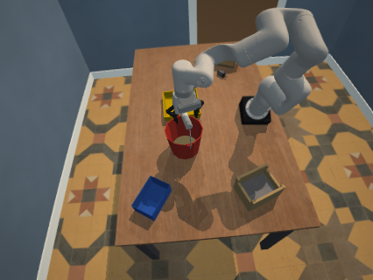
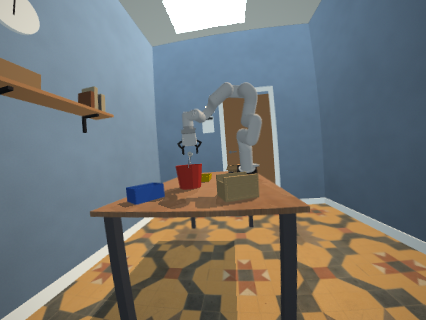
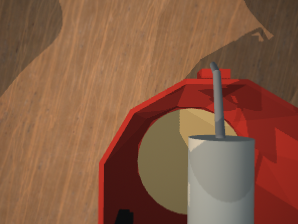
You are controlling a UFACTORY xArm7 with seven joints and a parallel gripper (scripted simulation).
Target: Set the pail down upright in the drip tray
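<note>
The wire handle lies 4 cm below my hand and 1 cm ahead of it. From my hand the other things lie so: wooden box (30 cm behind, 28 cm to the left, 19 cm below); then blue tray (29 cm to the left, 22 cm below, 18 cm ahead); then yellow drip tray (29 cm to the right, 23 cm below, 2 cm ahead).
</note>
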